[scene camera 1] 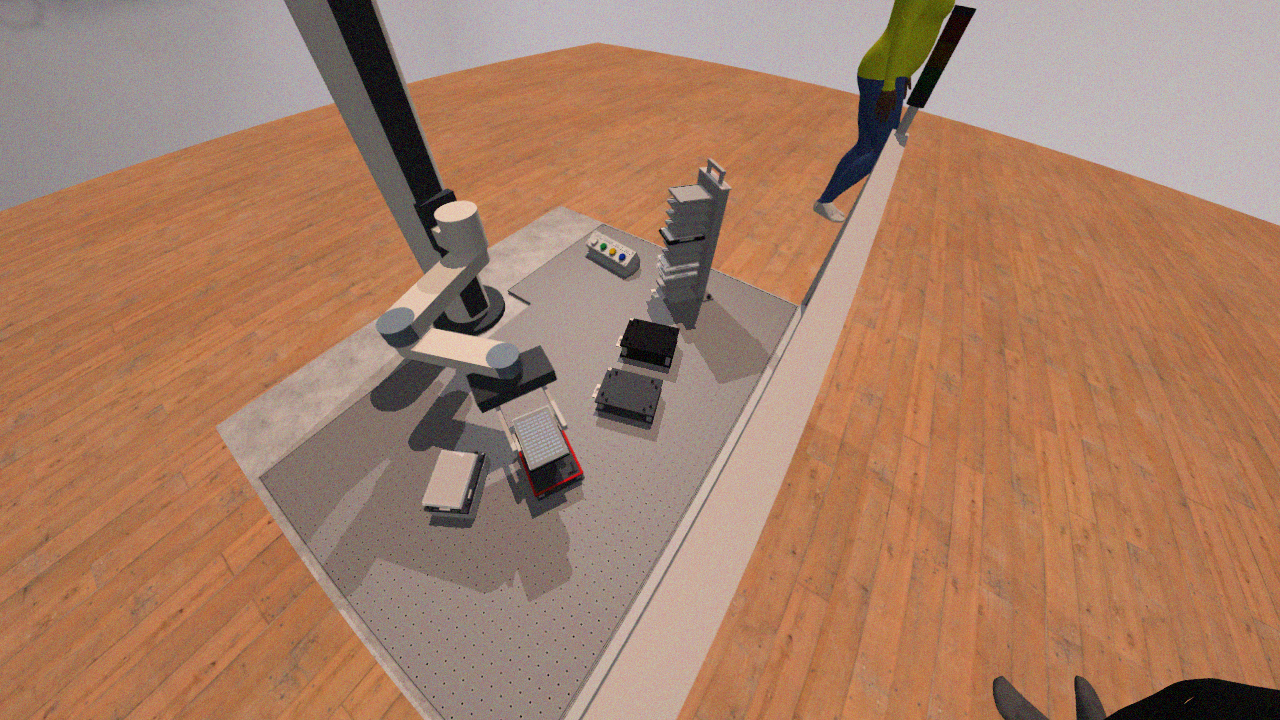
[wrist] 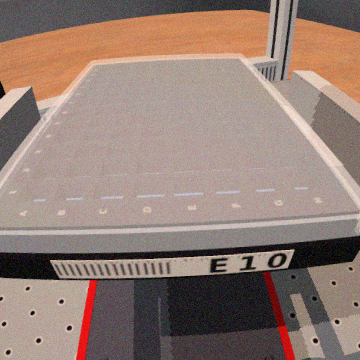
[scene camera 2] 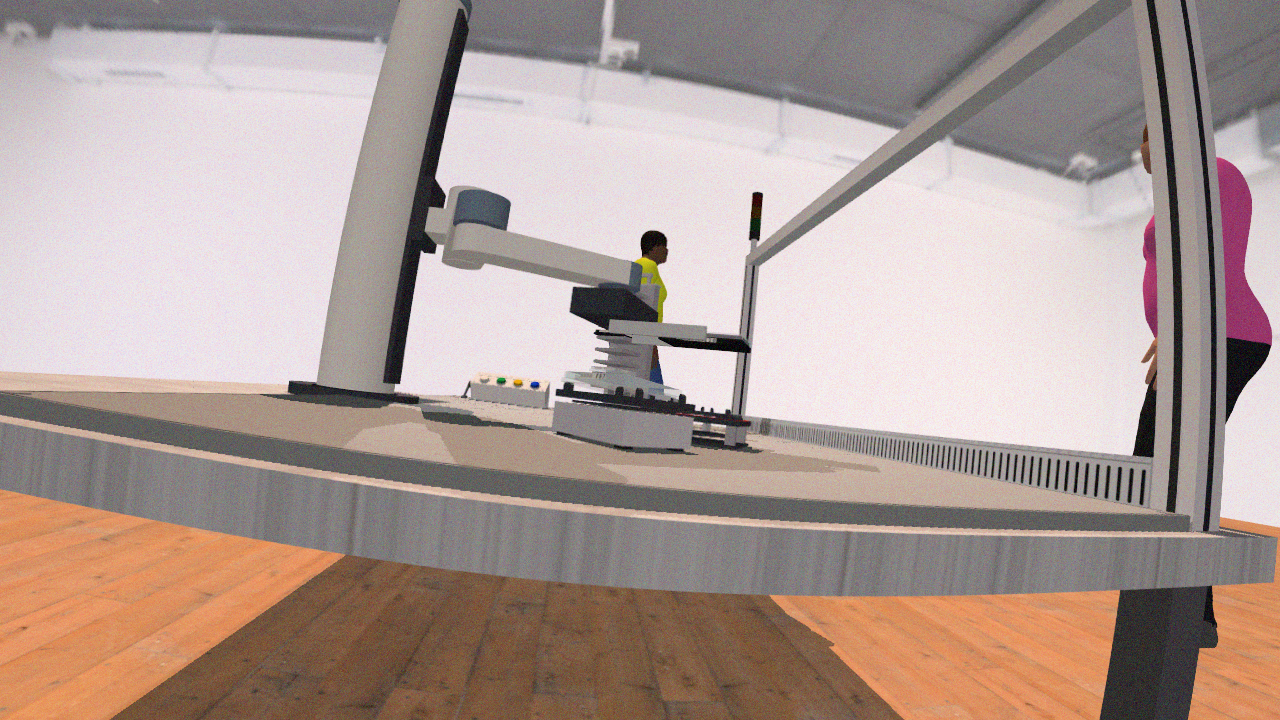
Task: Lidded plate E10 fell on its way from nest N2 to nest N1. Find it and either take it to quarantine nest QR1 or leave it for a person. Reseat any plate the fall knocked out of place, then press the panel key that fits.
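Places are measured from the arm's base along level axes (x ahead, y left, z up), in millimetres.
Pixels of known places: gripper, fingertip midpoint: (scene camera 1: 541,439) (wrist: 164,96) (scene camera 2: 712,339); arm's base, link origin: (scene camera 1: 469,311).
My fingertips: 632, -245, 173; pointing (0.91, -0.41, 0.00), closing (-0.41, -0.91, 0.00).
Note:
Ahead of a thing's pixels: the offset from my fingertips to its top centre, as dx, dy, dz. "spot": to the spot under its first point.
Lidded plate E10 {-8, +4, +5} (scene camera 1: 539,436) (wrist: 170,160) is level between the fingers of my gripper (scene camera 1: 542,429) (wrist: 164,96), its label facing the wrist camera. It is held above a dark nest with a red outline (scene camera 1: 581,468) (wrist: 86,320), overlapping it in scene camera 1; a gap below the plate {-9, +3, +3} (scene camera 2: 729,344) shows in scene camera 2. Two dark nests {spot: -4, +445, -103} (scene camera 1: 649,342) {spot: +50, +262, -113} (scene camera 1: 629,394) stand farther back; their labels are unreadable. A tall rack (scene camera 1: 716,223) holds a dark plate {spot: -69, +718, +100} (scene camera 1: 683,236) and several pale layers, too small to judge for seating. The key panel {-390, +771, -76} (scene camera 1: 612,253) (scene camera 2: 508,391) stands behind.
A pale-topped block with dark edges {-147, -172, -82} (scene camera 1: 453,479) stands beside the red-outlined nest. The arm's column (scene camera 2: 371,214) rises at the bench's side. A low barrier (scene camera 1: 769,465) runs along another side. A person in yellow (scene camera 1: 905,40) (scene camera 2: 650,273) and one in pink (scene camera 2: 1242,250) stand outside.

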